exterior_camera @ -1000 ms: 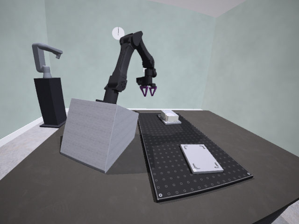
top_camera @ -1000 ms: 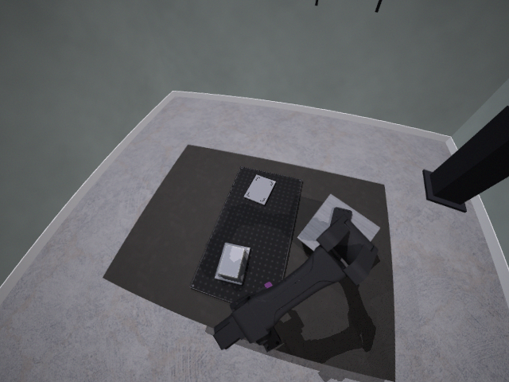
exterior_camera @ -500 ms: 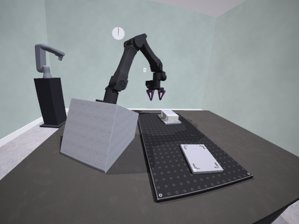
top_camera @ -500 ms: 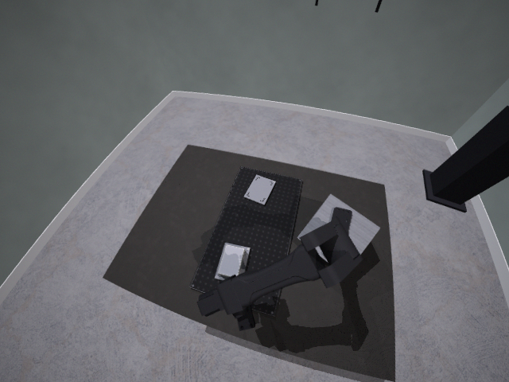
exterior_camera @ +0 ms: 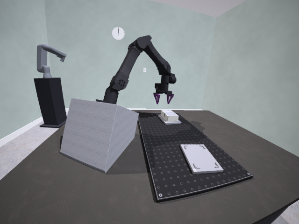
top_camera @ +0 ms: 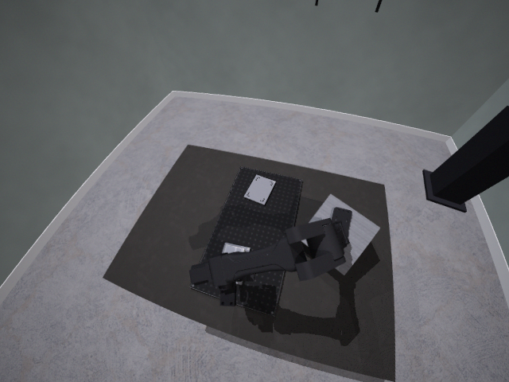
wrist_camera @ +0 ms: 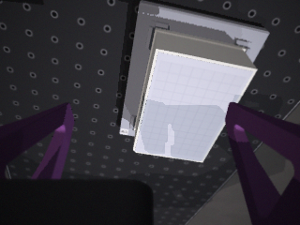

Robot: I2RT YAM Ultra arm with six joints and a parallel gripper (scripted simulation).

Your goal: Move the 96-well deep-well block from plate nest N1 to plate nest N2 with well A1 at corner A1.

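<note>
The white deep-well block is 5 cm ahead of my hand, 4 cm to the right of it and 8 cm below it.
</note>
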